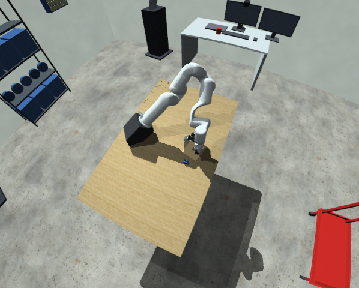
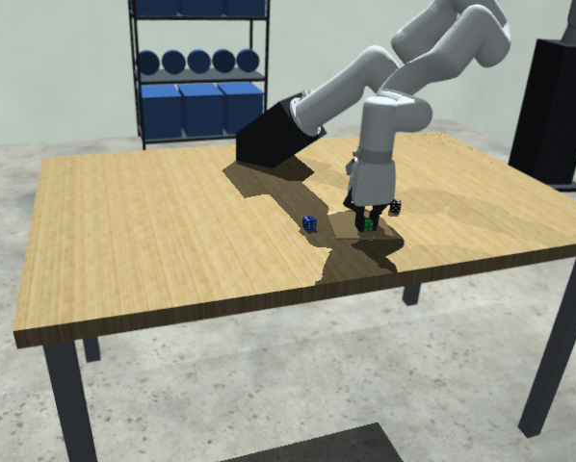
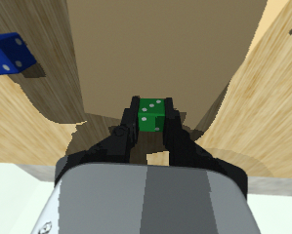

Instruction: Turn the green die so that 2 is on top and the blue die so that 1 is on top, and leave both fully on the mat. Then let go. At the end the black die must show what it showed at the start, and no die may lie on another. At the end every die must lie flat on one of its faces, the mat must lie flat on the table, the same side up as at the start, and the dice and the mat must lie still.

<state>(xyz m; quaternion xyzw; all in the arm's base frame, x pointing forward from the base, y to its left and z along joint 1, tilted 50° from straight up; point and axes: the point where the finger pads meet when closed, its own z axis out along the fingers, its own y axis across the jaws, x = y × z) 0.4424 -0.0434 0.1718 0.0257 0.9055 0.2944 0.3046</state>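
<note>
Right now my hand is 10 mm above the green die. Also, from my hand: black die 120 mm behind, 110 mm to the left, 20 mm below; then tan mat 40 mm behind, 10 mm to the right, 30 mm below; then blue die 30 mm behind, 130 mm to the right, 20 mm below.
</note>
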